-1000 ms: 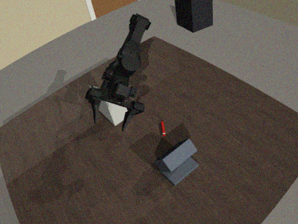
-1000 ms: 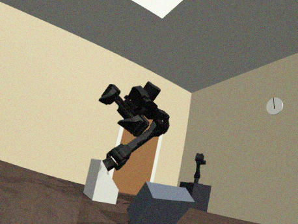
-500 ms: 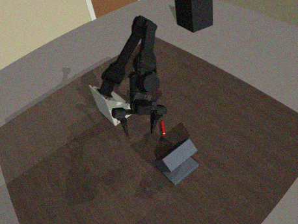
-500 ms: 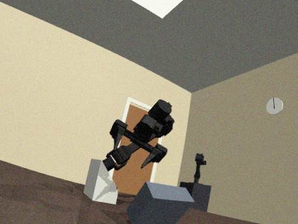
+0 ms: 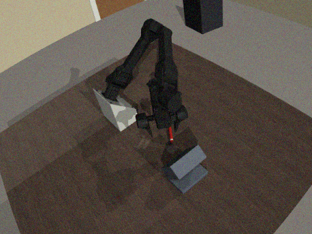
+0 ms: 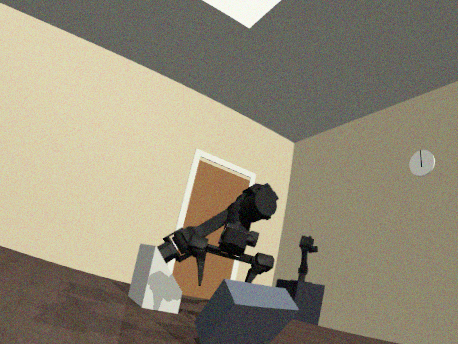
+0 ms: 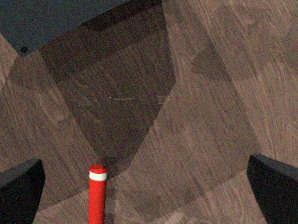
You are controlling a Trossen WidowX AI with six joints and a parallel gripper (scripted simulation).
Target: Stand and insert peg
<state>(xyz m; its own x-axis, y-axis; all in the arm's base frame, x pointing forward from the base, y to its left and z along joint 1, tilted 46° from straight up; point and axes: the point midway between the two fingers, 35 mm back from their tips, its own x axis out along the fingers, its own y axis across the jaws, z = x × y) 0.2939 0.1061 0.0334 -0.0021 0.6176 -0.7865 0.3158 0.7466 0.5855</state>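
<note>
The red peg is 10 cm below my gripper tip, 5 cm to the left of it and 4 cm behind it. Round my gripper tip: sloped panel (14 cm ahead, 3 cm below, 1 cm to the right).
</note>
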